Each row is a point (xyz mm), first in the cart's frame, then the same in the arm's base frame.
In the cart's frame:
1: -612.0 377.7 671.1
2: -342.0 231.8 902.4
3: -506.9 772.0 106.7
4: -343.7 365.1 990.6
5: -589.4 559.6 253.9
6: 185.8 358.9 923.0
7: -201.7 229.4 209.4
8: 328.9 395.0 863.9
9: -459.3 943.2 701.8
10: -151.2 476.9 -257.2
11: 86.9 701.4 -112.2
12: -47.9 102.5 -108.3
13: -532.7 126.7 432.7
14: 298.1 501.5 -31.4
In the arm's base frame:
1: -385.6 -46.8 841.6
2: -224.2 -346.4 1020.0
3: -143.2 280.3 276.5
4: -136.9 -247.4 1110.1
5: -314.4 137.3 430.8
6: 276.5 -546.3 952.8
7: -200.5 -347.0 313.3
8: 405.0 -591.5 870.9
9: 69.8 322.5 858.3
10: -74.9 -119.7 -149.4
11: 265.3 -89.8 -42.3
12: -190.8 -500.5 -28.8
13: -498.0 -268.1 587.6
14: 329.0 -382.2 -3.3

